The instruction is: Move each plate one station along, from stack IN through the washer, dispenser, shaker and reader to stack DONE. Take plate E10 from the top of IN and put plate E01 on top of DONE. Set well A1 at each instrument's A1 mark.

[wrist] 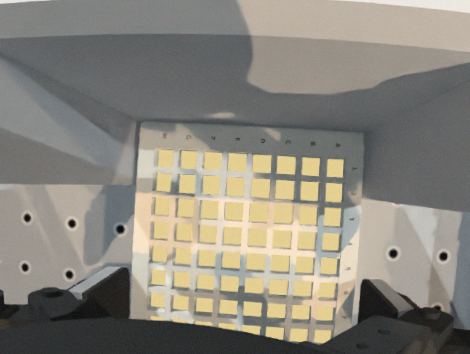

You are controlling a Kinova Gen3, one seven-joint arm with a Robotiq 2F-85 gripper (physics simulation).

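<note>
A white well plate (246, 223) with square yellow wells fills the middle of the wrist view. It lies flat in a grey instrument nest (163, 81) and its far end is close to the nest's back wall. Column letters run H to A from left to right along the far edge, and row numbers run down the right edge, so well A1 (335, 168) is at the far right corner. My gripper (242, 301) is open and empty, low over the plate. Its dark fingers stand one on each long side of the plate, clear of both edges. The plate's near end is hidden by the gripper body.
The nest's side walls (96, 140) (388, 165) rise left and right of the plate's far end. A grey perforated base (93, 242) (381, 232) with round holes lies on both sides under the fingers.
</note>
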